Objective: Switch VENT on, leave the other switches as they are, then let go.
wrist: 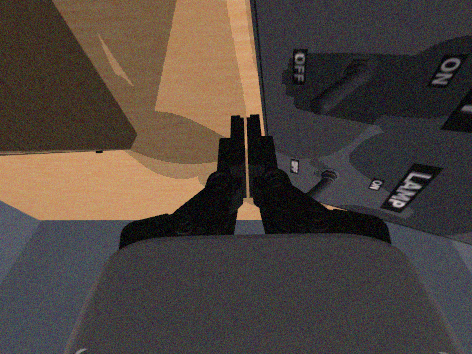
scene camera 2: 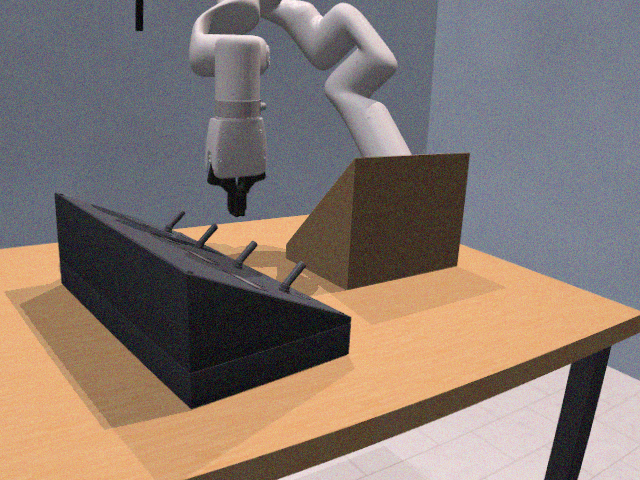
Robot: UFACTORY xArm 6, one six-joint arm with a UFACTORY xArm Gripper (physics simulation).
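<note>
The dark sloped switch panel carries levers that lean toward its low edge. The VENT lever is second from the far end and leans to its OFF side; its name label is cut off at the right edge of the wrist view. The LAMP lever, at the far end, also leans toward OFF. My gripper is shut and empty. It points down, above the levers' height and on the low-edge side of the panel, apart from the levers.
Two more levers stand on the near part of the panel, also leaning toward the low edge. A brown wedge-shaped block stands across from the panel's low edge, on the wooden table.
</note>
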